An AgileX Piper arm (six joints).
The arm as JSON. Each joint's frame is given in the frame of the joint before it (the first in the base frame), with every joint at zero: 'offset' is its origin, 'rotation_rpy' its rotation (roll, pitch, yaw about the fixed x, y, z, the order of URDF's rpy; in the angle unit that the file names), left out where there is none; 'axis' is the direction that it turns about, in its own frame. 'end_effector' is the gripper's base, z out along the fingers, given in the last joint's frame.
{
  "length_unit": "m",
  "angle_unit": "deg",
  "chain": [
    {
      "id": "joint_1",
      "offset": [
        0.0,
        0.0,
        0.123
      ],
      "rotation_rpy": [
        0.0,
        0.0,
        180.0
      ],
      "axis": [
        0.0,
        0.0,
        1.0
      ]
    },
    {
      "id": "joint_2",
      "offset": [
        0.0,
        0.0,
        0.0
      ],
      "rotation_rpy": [
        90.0,
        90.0,
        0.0
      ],
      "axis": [
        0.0,
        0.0,
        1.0
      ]
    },
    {
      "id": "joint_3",
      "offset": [
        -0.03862,
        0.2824,
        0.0
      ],
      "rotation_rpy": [
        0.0,
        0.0,
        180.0
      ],
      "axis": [
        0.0,
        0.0,
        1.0
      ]
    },
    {
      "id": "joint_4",
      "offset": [
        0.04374,
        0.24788,
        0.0
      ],
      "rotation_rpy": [
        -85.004,
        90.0,
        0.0
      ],
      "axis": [
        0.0,
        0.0,
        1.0
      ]
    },
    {
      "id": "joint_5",
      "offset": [
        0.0,
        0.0,
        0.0
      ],
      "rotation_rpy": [
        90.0,
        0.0,
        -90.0
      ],
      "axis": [
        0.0,
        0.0,
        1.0
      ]
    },
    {
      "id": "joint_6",
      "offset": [
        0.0,
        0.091,
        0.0
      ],
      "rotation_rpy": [
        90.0,
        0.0,
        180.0
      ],
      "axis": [
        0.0,
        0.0,
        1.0
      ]
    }
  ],
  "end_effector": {
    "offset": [
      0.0,
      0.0,
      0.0
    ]
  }
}
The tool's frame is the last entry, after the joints.
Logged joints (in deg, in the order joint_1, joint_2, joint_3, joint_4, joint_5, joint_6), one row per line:
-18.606 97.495 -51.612 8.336 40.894 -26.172
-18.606 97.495 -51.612 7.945 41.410 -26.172
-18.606 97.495 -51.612 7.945 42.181 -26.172
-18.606 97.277 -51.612 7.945 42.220 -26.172
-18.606 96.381 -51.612 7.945 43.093 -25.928
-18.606 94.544 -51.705 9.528 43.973 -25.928
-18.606 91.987 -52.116 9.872 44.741 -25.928
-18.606 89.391 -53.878 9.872 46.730 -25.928
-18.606 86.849 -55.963 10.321 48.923 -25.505
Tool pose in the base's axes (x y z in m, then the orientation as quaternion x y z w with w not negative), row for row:
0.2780 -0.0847 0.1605 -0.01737 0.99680 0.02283 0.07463
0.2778 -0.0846 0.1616 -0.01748 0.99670 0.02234 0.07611
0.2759 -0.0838 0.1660 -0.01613 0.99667 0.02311 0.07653
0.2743 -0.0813 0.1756 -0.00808 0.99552 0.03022 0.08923
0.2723 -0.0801 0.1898 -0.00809 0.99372 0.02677 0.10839
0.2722 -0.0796 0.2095 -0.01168 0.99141 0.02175 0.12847
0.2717 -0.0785 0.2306 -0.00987 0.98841 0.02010 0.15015
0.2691 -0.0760 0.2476 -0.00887 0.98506 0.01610 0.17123
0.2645 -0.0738 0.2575 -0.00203 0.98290 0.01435 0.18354
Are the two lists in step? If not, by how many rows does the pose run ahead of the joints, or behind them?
The pose runs 2 rows ahead of the joints: the pose in row i belongs to the joints in row i + 2.
